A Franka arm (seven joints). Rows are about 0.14 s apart.
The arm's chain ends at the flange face. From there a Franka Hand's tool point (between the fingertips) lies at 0.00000 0.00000 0.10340 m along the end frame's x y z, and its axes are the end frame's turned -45 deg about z.
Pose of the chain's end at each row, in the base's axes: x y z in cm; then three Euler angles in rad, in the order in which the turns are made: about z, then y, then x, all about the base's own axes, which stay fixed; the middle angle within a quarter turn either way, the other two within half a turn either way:
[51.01 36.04 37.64 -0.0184 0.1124 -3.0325]
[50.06 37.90 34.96 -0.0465 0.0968 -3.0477]
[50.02 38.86 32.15 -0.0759 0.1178 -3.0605]
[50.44 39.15 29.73 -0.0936 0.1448 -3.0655]
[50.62 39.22 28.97 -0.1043 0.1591 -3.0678]
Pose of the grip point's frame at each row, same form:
[52.17 37.16 27.43 -0.8038 0.1124 -3.0325]
[51.06 38.86 24.71 -0.8319 0.0968 -3.0477]
[51.24 39.69 21.92 -0.8613 0.1178 -3.0605]
[51.93 39.93 19.53 -0.8790 0.1448 -3.0655]
[52.26 39.97 18.79 -0.8897 0.1591 -3.0678]

